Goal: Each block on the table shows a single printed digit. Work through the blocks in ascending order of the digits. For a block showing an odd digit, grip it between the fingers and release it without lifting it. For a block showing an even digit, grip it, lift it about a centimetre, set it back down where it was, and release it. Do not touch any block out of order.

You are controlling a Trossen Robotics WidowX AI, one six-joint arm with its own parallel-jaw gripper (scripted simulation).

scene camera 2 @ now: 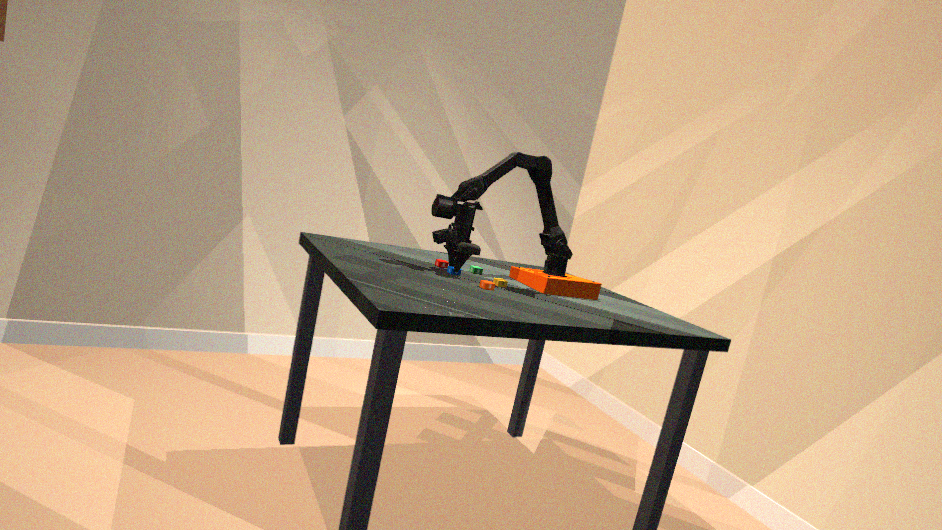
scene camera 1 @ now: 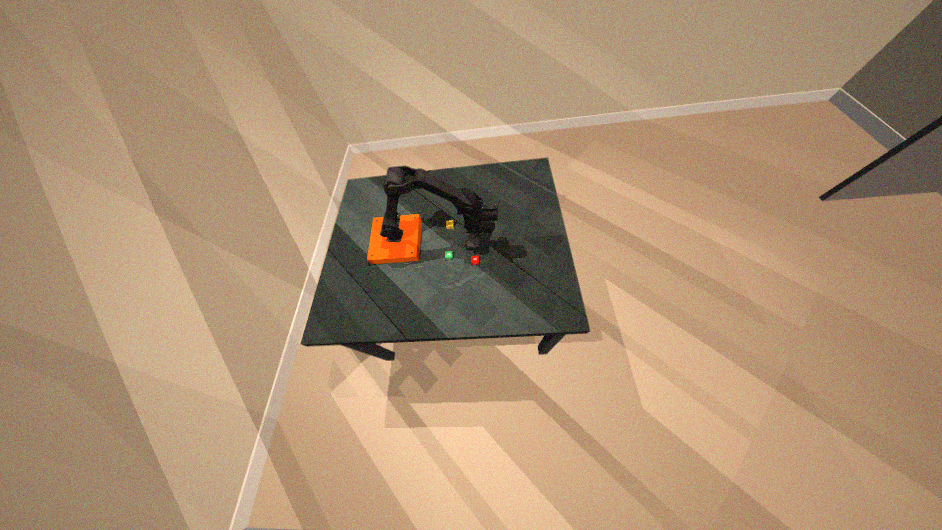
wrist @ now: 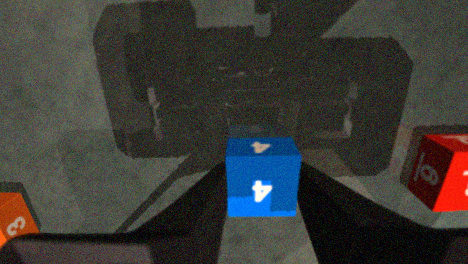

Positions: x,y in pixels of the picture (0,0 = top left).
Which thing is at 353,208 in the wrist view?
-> My gripper.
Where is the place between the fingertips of my gripper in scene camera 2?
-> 453,270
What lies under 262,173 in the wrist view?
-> A blue block.
